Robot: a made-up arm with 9 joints. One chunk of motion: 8 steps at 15 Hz.
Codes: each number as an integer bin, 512 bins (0 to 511) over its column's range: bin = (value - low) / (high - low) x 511, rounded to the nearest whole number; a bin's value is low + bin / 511 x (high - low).
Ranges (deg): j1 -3..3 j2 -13..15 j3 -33..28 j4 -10..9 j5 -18..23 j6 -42..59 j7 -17..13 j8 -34..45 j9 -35..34
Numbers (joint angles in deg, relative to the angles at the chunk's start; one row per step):
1: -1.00 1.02 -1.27 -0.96 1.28 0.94 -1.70 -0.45 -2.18
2: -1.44 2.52 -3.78 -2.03 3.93 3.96 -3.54 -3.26 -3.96
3: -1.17 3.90 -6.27 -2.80 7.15 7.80 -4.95 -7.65 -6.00
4: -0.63 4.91 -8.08 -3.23 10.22 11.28 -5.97 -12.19 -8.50
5: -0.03 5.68 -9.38 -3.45 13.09 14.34 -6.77 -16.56 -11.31
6: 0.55 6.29 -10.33 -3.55 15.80 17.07 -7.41 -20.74 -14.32
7: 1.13 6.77 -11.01 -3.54 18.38 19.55 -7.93 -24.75 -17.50
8: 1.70 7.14 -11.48 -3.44 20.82 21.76 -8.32 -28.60 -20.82
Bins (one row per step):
1: 170 256 266 243 240 217 261 217 243
2: 133 283 245 214 273 233 229 199 230
3: 156 308 224 194 313 252 205 170 215
4: 202 327 209 182 352 270 188 141 196
5: 253 341 198 176 387 285 174 113 175
6: 302 352 190 173 421 299 163 86 153
7: 352 361 184 174 453 311 154 60 130
8: 400 368 180 176 484 323 148 35 105

